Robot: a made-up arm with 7 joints. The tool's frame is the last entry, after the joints. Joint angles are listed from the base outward. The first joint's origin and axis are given. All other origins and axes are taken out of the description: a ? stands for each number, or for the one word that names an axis. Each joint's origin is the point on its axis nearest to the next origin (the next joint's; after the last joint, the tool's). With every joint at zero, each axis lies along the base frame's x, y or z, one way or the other. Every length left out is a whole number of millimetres.
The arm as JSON. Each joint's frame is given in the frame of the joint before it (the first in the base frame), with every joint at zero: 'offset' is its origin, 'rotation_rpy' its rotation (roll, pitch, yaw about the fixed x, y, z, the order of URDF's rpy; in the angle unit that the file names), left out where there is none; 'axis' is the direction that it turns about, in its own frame. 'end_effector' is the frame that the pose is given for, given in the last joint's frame.
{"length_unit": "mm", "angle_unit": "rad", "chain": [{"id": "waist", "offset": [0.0, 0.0, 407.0], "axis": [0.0, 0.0, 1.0]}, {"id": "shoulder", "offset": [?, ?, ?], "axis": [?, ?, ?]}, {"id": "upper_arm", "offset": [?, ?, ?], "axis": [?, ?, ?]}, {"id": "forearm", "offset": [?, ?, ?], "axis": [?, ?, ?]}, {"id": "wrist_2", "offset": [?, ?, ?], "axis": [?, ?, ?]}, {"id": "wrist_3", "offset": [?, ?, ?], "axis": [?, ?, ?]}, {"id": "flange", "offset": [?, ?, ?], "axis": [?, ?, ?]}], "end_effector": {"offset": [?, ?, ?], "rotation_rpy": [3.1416, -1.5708, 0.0]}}
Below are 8 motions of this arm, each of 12 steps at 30 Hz.
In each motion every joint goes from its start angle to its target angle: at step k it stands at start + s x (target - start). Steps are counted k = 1, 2, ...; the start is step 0. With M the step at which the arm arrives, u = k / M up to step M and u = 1 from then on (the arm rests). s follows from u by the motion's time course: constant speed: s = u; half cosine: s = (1 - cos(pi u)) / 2; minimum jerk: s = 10 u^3 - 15 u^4 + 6 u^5.
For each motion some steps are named. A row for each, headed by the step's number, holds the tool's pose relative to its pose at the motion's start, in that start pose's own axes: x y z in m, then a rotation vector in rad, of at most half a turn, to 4 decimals.
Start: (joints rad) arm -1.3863 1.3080 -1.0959 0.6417 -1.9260 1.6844 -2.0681
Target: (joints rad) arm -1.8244 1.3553 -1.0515 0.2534 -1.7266 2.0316 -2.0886
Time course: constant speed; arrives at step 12
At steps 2, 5, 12:
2: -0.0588 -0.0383 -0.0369 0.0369 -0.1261 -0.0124
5: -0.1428 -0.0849 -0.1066 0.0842 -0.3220 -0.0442
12: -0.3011 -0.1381 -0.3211 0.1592 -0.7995 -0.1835

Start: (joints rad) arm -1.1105 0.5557 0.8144 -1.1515 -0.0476 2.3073 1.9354
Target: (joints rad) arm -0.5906 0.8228 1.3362 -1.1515 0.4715 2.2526 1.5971
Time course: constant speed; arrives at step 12
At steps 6, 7, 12:
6: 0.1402 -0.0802 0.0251 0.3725 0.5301 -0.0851
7: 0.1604 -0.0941 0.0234 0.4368 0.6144 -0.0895
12: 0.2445 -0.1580 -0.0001 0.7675 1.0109 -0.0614

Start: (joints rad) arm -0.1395 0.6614 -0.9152 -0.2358 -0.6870 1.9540 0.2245
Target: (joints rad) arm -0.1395 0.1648 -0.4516 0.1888 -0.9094 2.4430 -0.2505
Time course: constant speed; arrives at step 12
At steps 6, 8, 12:
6: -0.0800 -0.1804 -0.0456 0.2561 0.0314 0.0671
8: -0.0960 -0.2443 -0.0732 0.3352 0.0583 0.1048
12: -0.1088 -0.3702 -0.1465 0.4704 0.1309 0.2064

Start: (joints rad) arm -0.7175 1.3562 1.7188 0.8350 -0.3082 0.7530 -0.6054
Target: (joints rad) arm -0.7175 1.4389 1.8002 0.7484 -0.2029 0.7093 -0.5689
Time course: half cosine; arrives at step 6
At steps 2, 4, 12:
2: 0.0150 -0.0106 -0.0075 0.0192 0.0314 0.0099
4: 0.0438 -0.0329 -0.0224 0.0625 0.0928 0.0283
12: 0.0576 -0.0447 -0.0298 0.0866 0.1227 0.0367

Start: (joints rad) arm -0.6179 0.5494 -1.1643 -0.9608 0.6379 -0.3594 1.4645
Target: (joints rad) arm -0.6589 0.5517 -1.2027 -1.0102 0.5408 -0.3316 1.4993
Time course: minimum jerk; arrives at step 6
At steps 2, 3, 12:
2: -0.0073 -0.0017 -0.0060 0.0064 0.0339 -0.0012
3: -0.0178 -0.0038 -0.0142 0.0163 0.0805 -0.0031
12: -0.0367 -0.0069 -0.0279 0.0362 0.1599 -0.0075

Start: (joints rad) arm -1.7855 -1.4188 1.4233 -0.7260 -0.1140 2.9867 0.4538
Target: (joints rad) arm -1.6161 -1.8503 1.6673 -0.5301 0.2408 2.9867 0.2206
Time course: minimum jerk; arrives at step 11
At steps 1, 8, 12:
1: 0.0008 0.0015 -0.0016 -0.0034 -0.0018 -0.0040
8: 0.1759 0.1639 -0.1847 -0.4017 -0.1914 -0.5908
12: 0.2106 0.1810 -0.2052 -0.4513 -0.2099 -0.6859

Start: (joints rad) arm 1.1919 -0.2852 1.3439 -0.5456 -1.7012 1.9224 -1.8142
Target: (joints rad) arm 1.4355 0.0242 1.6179 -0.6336 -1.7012 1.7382 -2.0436
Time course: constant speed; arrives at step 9
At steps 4, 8, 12:
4: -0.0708 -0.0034 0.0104 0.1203 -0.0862 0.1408
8: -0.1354 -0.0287 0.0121 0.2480 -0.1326 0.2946
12: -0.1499 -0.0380 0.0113 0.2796 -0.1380 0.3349

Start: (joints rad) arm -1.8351 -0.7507 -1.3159 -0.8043 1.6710 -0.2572 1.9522
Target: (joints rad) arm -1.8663 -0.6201 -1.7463 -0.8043 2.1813 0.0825 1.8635
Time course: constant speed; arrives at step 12
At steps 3, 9, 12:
3: 0.0073 0.0001 0.0040 0.0154 -0.0342 -0.0195
9: 0.0353 0.0044 0.0079 0.0553 -0.1058 -0.0204
12: 0.0555 0.0089 0.0068 0.0833 -0.1409 -0.0025

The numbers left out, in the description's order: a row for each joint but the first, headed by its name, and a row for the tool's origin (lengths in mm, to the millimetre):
shoulder: xyz 0.0 -46.0 0.0, axis 0.0 -1.0 0.0
upper_arm: xyz 0.0 0.0 423.0, axis 0.0 0.0 1.0
forearm: xyz 31.0 71.0 0.0, axis 0.0 1.0 0.0
wrist_2: xyz -19.0 0.0 348.0, axis 0.0 0.0 1.0
wrist_3: xyz 0.0 -99.0 0.0, axis 0.0 -1.0 0.0
flange: xyz 15.0 0.0 112.0, axis 1.0 0.0 0.0
tool: xyz 0.0 0.0 0.0

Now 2 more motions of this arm.
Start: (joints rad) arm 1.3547 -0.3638 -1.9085 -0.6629 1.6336 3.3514 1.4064
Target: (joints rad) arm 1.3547 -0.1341 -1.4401 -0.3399 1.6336 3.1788 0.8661
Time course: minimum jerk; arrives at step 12
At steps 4, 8, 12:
4: 0.0171 0.0060 0.0395 0.0544 0.0502 -0.1972
8: 0.0619 0.0038 0.1399 0.1440 0.2619 -0.7093
12: 0.0763 -0.0023 0.1717 0.1487 0.3609 -0.8783

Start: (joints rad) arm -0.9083 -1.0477 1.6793 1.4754 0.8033 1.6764 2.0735
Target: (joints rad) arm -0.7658 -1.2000 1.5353 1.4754 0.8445 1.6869 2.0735
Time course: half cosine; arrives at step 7
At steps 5, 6, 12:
5: 0.0801 -0.0656 0.0324 0.0661 0.1235 0.1406
6: 0.0956 -0.0756 0.0372 0.0782 0.1468 0.1630
12: 0.1012 -0.0791 0.0388 0.0826 0.1552 0.1709

